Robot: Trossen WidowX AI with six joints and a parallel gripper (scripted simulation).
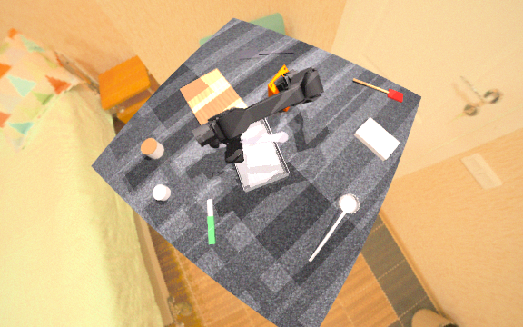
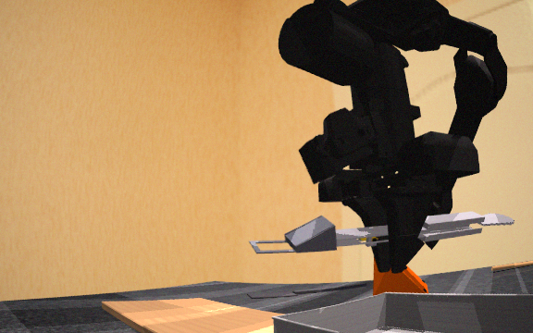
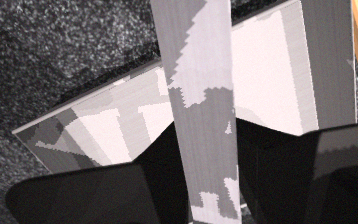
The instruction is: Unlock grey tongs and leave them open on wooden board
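Right now the wooden board is 330 mm to the right of my gripper tip, 150 mm behind it and 100 mm below it. Also, from my gripper tip: tongs arm (40 mm to the left, 40 mm behind, 40 mm above); then grey roasting tin (80 mm below, 50 mm behind, 40 mm to the left); then white cap (350 mm ahead, 170 mm to the right, 90 mm below).
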